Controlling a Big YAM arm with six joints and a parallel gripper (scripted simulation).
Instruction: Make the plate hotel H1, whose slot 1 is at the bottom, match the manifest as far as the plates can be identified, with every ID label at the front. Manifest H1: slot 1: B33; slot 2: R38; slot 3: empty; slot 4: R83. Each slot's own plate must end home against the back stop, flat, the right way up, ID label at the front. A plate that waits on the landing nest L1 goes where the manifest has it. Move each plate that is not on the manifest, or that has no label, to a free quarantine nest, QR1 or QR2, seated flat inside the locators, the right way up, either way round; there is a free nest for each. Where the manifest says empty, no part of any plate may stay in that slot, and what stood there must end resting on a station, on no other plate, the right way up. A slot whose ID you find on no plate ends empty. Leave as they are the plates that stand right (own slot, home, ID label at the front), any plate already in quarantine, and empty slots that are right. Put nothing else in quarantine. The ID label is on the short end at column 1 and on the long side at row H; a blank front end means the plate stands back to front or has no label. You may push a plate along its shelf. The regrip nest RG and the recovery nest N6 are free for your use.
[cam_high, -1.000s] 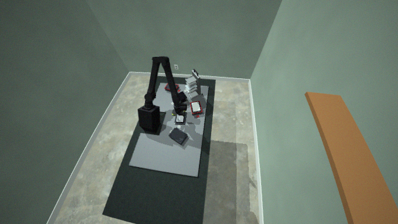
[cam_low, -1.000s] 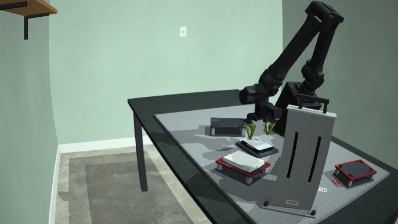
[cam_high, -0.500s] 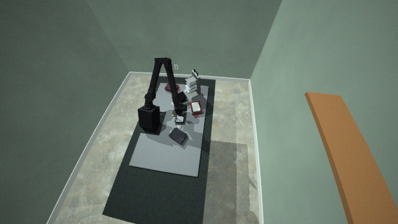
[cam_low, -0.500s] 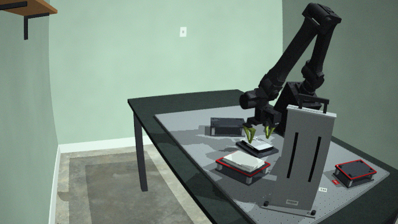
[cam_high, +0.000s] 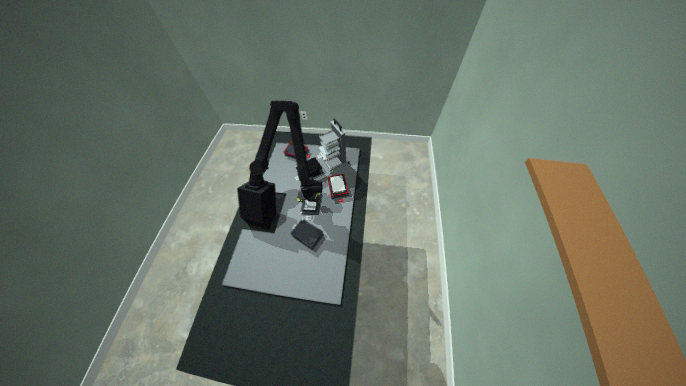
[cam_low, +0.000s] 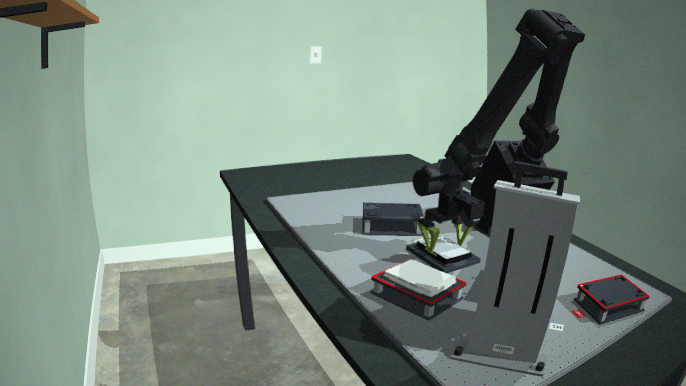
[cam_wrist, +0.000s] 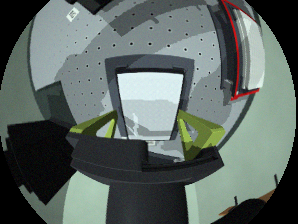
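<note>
The N6 label lies 3 cm ahead of my hand, 10 cm to the right of it and 3 cm below it. From my hand the other things lie so: plate: 1 cm ahead, 38 cm to the left, 12 cm above; then plate hotel H1: 7 cm ahead, 44 cm to the left, 12 cm above.
</note>
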